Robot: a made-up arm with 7 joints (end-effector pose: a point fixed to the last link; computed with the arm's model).
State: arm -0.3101 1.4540 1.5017 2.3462 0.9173 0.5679 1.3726
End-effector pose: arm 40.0 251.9 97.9 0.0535 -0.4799 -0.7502 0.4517
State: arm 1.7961 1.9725 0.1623 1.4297 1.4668 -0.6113 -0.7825
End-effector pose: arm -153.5 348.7 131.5 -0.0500 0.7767 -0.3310 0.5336
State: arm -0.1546 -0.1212 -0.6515 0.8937 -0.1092 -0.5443 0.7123
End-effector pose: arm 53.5 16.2 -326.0 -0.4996 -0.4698 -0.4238 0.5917
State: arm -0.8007 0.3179 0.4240 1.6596 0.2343 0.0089 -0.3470
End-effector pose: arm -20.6 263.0 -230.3 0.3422 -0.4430 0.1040 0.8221
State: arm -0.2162 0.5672 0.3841 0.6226 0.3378 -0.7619 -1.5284
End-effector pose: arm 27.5 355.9 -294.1 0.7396 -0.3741 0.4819 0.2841
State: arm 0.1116 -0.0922 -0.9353 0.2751 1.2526 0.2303 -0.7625
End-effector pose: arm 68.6 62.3 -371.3 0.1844 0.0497 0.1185 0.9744
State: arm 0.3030 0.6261 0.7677 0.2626 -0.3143 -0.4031 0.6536
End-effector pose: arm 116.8 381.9 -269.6 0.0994 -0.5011 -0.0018 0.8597
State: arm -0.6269 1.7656 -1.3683 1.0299 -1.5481 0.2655 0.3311
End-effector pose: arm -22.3 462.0 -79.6 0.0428 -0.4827 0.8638 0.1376
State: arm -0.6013 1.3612 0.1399 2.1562 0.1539 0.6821 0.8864
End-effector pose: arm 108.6 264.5 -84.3 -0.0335 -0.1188 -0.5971 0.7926
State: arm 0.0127 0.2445 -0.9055 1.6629 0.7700 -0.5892 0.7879
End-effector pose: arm 105.2 57.1 -230.4 -0.6516 -0.6405 -0.2333 0.3328
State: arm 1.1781 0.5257 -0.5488 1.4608 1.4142 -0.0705 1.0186
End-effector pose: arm 285.6 179.4 34.3 -0.5517 -0.7108 -0.4137 0.1387
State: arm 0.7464 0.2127 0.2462 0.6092 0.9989 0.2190 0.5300
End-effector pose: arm 302.0 231.8 -190.6 -0.4327 -0.6283 0.2968 0.5743
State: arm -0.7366 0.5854 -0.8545 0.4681 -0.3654 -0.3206 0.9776
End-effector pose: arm -191.7 290.9 -284.7 -0.4956 0.3793 -0.4843 0.6132
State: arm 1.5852 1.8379 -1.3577 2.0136 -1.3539 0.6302 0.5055
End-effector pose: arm 101.5 317.4 33.2 0.8908 -0.0248 -0.3797 0.2484
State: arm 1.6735 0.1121 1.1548 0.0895 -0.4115 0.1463 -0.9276
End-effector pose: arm 380.6 190.4 45.3 0.0751 -0.4787 0.5607 0.6714
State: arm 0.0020 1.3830 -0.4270 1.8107 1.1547 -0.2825 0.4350
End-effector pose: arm 147.2 300.0 -99.4 -0.2396 -0.6209 -0.3143 0.6770
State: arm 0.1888 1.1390 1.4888 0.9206 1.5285 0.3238 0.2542
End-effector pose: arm 13.5 481.5 -12.8 -0.1213 -0.9076 0.3906 0.0946
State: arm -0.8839 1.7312 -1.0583 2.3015 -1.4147 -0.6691 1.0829
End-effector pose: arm -30.2 260.0 -103.3 0.4317 -0.1684 0.8453 0.2659
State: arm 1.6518 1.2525 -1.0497 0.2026 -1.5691 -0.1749 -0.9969
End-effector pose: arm 146.1 489.7 28.6 0.8454 -0.1147 -0.5098 0.1105
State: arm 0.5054 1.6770 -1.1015 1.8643 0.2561 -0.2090 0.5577
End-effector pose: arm 122.4 321.2 -72.6 -0.0146 -0.2924 -0.7197 0.6295
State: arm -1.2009 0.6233 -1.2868 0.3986 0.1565 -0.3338 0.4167
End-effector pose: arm -311.0 302.1 -140.0 -0.4330 0.4574 -0.3962 0.6681
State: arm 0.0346 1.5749 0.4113 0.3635 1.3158 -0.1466 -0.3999
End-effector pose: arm 53.3 510.5 27.0 0.4998 -0.5966 0.5183 0.3543
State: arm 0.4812 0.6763 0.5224 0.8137 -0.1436 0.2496 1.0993
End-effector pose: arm 196.6 390.8 -150.2 -0.0709 -0.5247 -0.1021 0.8422
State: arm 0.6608 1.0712 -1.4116 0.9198 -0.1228 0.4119 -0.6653
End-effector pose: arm 181.7 354.0 -199.6 0.6513 -0.2538 -0.5094 0.5018
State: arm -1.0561 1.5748 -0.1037 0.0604 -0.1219 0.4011 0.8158
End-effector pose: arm 5.4 521.2 -8.4 0.3901 0.5959 -0.0931 0.6957
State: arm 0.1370 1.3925 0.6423 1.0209 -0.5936 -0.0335 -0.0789
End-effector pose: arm 108.5 452.3 44.1 0.8054 -0.3671 -0.1843 0.4273
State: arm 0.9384 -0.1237 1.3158 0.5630 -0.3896 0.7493 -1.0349
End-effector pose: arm 311.7 174.1 -200.7 0.2260 -0.0043 0.4724 0.8519
